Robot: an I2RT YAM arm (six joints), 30 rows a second.
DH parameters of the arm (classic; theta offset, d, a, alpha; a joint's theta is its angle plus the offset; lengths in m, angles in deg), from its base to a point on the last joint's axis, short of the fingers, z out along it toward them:
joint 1: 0 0.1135 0.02 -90
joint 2: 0 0 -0.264 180
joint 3: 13.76 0 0.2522 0
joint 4: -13.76 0 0.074 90
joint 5: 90 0 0 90
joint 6: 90 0.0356 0 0
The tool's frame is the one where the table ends.
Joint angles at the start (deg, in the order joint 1, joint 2, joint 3, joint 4, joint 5, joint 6): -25.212 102.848 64.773 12.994 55.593 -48.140
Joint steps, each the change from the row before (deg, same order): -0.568 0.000 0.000 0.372 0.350 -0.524; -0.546 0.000 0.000 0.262 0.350 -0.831; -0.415 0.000 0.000 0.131 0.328 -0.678; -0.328 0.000 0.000 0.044 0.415 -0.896; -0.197 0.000 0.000 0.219 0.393 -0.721
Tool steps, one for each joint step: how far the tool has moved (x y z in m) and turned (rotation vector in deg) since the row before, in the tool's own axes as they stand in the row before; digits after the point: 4 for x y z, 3 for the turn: 0.0017 -0.0021 0.0031 0.583 0.639 -0.082; 0.0017 -0.0019 0.0030 0.522 0.667 -0.487; 0.0014 -0.0014 0.0023 0.402 0.585 -0.474; 0.0013 -0.0010 0.0018 0.384 0.608 -0.785; 0.0006 -0.0009 0.0011 0.397 0.416 -0.493
